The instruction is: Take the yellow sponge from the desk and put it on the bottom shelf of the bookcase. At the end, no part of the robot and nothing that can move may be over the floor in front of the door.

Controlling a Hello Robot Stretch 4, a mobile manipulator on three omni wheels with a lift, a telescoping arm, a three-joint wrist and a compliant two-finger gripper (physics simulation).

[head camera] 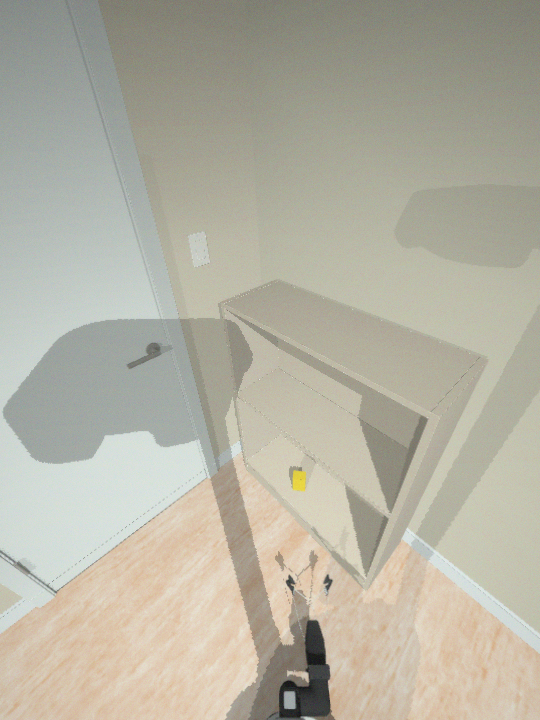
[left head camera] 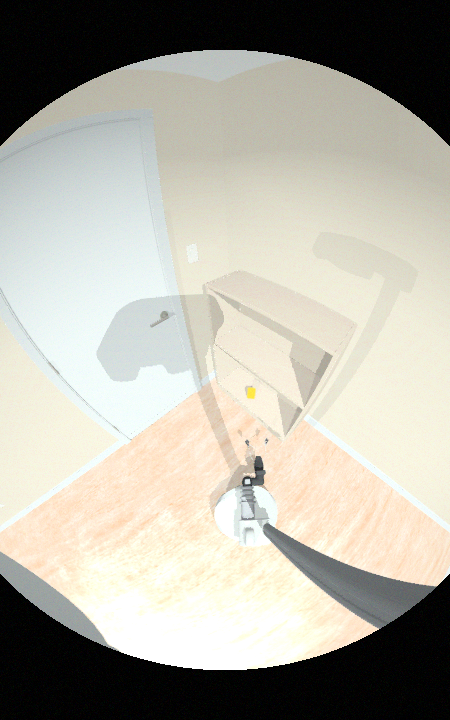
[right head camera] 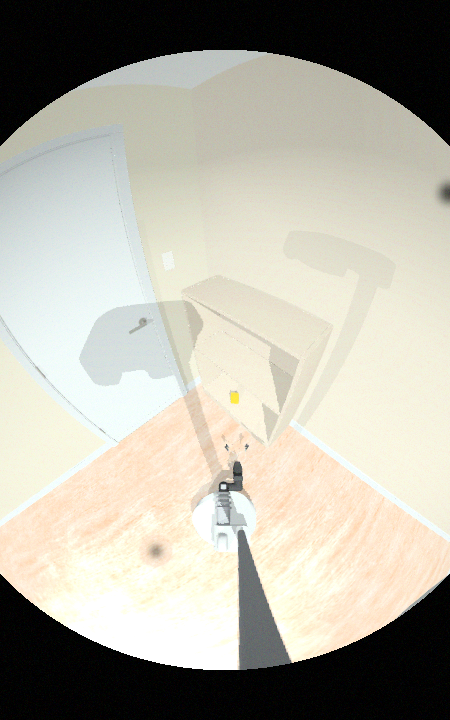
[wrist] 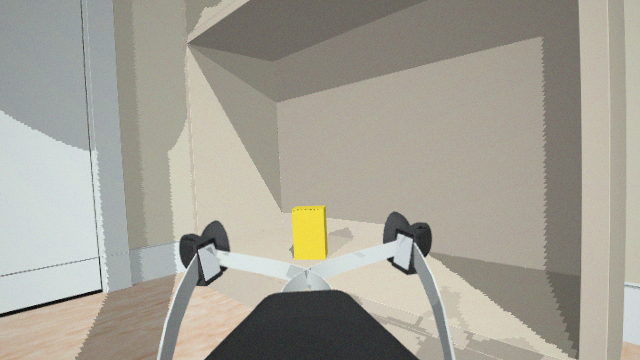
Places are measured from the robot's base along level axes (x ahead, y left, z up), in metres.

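Pixels of known places: gripper, fingertip midpoint: [head camera: 308, 574] [left head camera: 256, 437] [right head camera: 236, 443] [wrist: 307, 237].
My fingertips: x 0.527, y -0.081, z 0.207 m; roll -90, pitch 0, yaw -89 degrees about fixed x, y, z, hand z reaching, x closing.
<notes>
Behind a point stands the place of what it marks.
The yellow sponge [head camera: 298, 480] @[x 0.932, y -0.070, z 0.161 m] [left head camera: 251, 392] @[x 0.931, y -0.078, z 0.165 m] [right head camera: 234, 397] @[x 0.931, y -0.078, z 0.165 m] [wrist: 309, 233] @[x 0.931, y -0.075, z 0.124 m] stands upright on the bottom shelf of the bookcase [head camera: 354, 331] @[x 0.892, y -0.225, z 1.032 m] [left head camera: 286, 300] @[x 0.913, y -0.204, z 1.032 m] [right head camera: 260, 302] @[x 0.926, y -0.220, z 1.032 m] [wrist: 594, 175] @[x 0.550, y -0.323, z 0.241 m], left of the shelf's middle. My gripper [head camera: 309, 583] @[x 0.527, y -0.081, z 0.207 m] [left head camera: 256, 441] @[x 0.527, y -0.081, z 0.207 m] [right head camera: 236, 447] @[x 0.527, y -0.081, z 0.207 m] [wrist: 307, 237] @[x 0.527, y -0.081, z 0.207 m] is open and empty. It is outside the bookcase, in front of its open side, apart from the sponge. In the wrist view the sponge shows beyond the fingers, between them. The desk does not show in these views.
The white door [head camera: 69, 348] @[x 0.862, y 0.650, z 1.017 m] [left head camera: 79, 265] @[x 0.799, y 0.717, z 1.369 m] [right head camera: 63, 276] @[x 0.813, y 0.702, z 1.365 m] [wrist: 45, 200] @[x 1.004, y 0.501, z 0.206 m] is on the left, past a narrow strip of wall beside the bookcase. The arm is drawn in over the round white base [left head camera: 225, 512] @[x 0.009, y 0.130, z 0.187 m] [right head camera: 204, 515] @[x 0.018, y 0.122, z 0.187 m]. A wall runs right of the bookcase.
</notes>
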